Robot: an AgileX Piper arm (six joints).
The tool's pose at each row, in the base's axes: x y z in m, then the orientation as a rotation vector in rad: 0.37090 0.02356 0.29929 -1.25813 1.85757 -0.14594; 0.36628 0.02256 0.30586 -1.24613 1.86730 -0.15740; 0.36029 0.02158 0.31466 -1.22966 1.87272 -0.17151; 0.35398 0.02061 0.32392 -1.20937 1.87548 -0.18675; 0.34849 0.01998 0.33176 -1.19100 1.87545 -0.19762; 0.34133 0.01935 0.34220 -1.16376 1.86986 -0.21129; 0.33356 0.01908 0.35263 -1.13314 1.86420 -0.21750
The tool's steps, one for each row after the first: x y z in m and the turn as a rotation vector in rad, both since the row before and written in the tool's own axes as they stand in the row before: -0.00250 -0.00068 -0.00767 0.00976 0.00973 0.00705; -0.00356 -0.00095 -0.01003 0.01518 0.00645 0.00735; -0.00374 -0.00110 -0.01055 0.01879 0.00404 0.00842; -0.00327 -0.00087 -0.00898 0.01619 0.00049 0.00781; -0.00454 -0.00131 -0.01176 0.02454 -0.00463 0.01062; -0.00480 -0.00096 -0.01205 0.02208 -0.00841 0.01558
